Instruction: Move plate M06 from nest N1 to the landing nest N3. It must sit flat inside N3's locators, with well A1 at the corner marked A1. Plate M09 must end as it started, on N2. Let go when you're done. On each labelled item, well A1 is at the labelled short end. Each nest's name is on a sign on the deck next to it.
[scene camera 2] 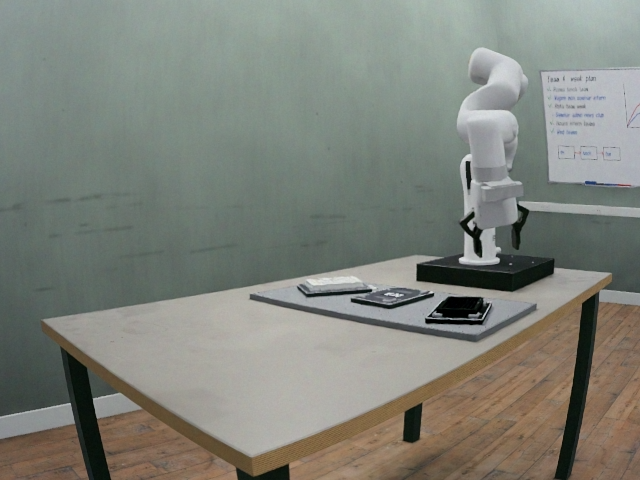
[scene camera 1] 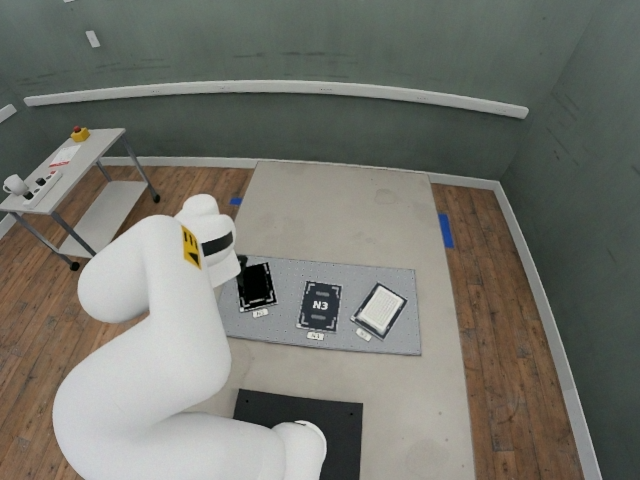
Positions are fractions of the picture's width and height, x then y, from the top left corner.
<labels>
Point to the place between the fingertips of my gripper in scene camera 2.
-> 0.78, 0.53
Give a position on a white plate M09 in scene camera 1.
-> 0.60, 0.65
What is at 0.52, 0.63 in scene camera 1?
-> A dark nest N3.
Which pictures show the black plate M06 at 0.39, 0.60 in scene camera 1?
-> Scene camera 2 and scene camera 1: all of them.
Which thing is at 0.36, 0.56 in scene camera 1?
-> My gripper.
</labels>
